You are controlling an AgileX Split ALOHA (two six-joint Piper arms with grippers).
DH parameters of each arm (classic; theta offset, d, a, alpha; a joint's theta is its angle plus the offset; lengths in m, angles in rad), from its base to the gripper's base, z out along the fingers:
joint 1: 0 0.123 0 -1.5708
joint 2: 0.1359 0 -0.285 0
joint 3: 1.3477 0 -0.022 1.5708
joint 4: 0 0.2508 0 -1.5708
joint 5: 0 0 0.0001 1.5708
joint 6: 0 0.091 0 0
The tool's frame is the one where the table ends.
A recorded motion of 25 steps. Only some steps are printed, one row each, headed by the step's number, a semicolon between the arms.
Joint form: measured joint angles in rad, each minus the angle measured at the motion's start. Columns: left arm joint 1, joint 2, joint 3, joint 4, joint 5, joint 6; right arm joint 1, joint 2, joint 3, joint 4, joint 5, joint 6.
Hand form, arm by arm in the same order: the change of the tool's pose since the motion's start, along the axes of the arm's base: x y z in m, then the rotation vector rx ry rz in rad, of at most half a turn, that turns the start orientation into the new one. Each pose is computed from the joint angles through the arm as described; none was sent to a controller.
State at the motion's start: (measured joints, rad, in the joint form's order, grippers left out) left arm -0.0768 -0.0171 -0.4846 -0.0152 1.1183 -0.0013; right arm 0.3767 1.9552 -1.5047 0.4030 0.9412 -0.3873
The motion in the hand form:
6: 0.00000 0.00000 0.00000 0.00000 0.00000 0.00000; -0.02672 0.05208 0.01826 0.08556 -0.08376 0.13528
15: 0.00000 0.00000 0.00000 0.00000 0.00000 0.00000; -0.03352 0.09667 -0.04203 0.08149 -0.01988 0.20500
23: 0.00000 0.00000 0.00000 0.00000 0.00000 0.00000; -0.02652 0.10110 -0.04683 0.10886 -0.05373 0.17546
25: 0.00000 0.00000 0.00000 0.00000 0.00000 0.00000; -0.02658 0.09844 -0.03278 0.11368 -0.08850 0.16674
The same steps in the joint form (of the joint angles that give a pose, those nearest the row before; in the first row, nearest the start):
6: 0.0000 0.0000 0.0000 0.0000 0.0000 0.0000; 0.1343 -0.0357 0.0000 0.0745 -0.0630 -0.0586
15: 0.0000 0.0000 0.0000 0.0000 0.0000 0.0000; 0.2300 0.1158 0.0000 0.1359 -0.1519 -0.1055
23: 0.0000 0.0000 0.0000 0.0000 0.0000 0.0000; 0.2300 0.1383 -0.0112 0.1665 -0.2092 -0.1177
25: 0.0000 0.0000 0.0000 0.0000 0.0000 0.0000; 0.2280 0.1055 -0.0112 0.1464 -0.2157 -0.1005

